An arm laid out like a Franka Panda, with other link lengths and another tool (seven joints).
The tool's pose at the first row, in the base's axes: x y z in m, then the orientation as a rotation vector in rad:
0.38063 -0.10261 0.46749 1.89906 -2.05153 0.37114
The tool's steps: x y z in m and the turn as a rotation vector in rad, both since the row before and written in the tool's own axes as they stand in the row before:
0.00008 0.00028 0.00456 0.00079 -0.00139 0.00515
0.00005 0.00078 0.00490 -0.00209 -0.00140 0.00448
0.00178 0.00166 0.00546 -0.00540 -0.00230 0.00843
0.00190 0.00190 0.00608 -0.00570 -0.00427 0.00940
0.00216 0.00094 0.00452 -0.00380 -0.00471 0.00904
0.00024 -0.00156 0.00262 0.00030 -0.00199 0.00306
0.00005 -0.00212 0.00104 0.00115 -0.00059 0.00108
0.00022 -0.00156 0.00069 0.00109 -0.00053 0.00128
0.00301 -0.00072 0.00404 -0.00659 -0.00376 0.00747
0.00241 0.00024 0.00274 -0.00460 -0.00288 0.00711
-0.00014 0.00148 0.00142 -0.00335 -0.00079 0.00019
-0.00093 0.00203 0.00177 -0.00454 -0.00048 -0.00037
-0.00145 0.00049 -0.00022 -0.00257 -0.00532 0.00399
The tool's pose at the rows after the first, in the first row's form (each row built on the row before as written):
0.38009 -0.10448 0.46336 1.89536 -2.05783 0.37203
0.37903 -0.10641 0.45891 1.89064 -2.06289 0.36959
0.37693 -0.11005 0.45466 1.88069 -2.07188 0.36367
0.37450 -0.11399 0.44989 1.87068 -2.08301 0.35594
0.37305 -0.11762 0.44662 1.86228 -2.09439 0.34983
0.37438 -0.11904 0.44426 1.86054 -2.09881 0.34918
0.37640 -0.11975 0.44327 1.86045 -2.10051 0.35021
0.37788 -0.12041 0.44268 1.86009 -2.10236 0.35127
0.37799 -0.12480 0.44011 1.85109 -2.11092 0.34245
0.37727 -0.12801 0.43851 1.84303 -2.11891 0.33651
0.37571 -0.12820 0.43718 1.84142 -2.11891 0.33213
0.37367 -0.12771 0.43525 1.83954 -2.11789 0.32656
0.37338 -0.12623 0.43492 1.83699 -2.12479 0.32009

